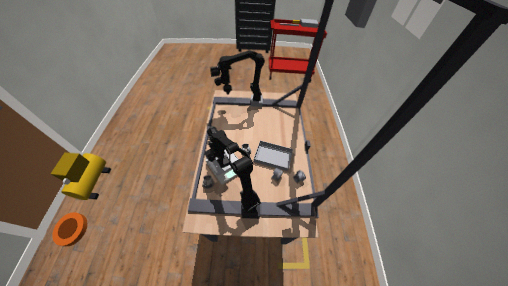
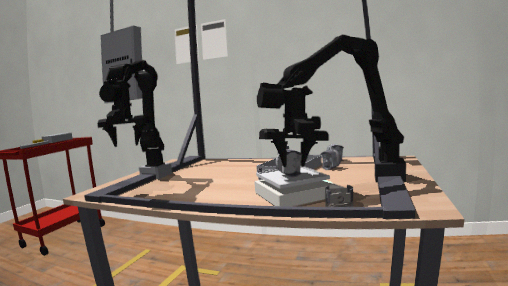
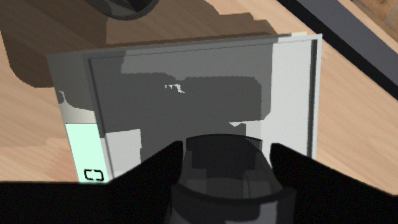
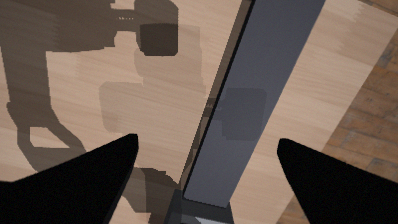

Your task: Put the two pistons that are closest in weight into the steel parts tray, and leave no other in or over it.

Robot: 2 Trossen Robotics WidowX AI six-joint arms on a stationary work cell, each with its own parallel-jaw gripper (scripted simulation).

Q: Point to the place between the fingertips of the right gripper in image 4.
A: At 208,143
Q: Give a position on a white scale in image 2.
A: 296,195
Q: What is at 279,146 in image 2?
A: The left gripper.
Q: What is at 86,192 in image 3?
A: The left gripper.
